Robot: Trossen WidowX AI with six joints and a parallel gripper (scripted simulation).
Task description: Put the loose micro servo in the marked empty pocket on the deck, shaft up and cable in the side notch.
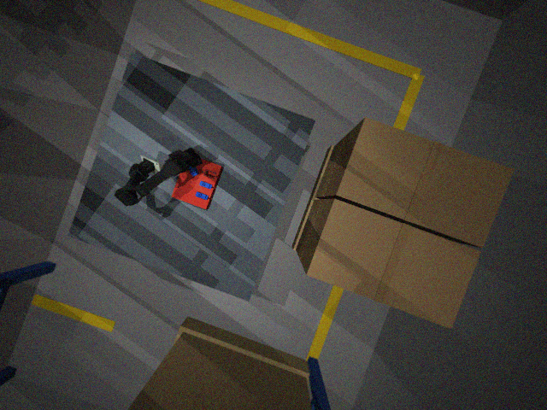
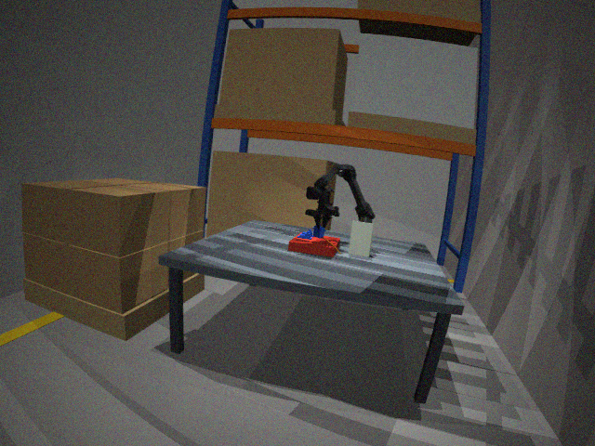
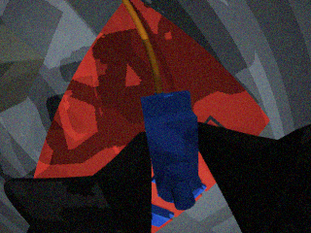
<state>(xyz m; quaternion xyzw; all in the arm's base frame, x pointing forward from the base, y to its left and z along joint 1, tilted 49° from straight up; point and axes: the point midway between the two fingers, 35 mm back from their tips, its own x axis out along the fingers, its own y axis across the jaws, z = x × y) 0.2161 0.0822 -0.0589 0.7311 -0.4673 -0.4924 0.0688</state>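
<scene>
Now: the red robot deck 100 mm below my gripper tip and 70 mm to the right of it.
</scene>
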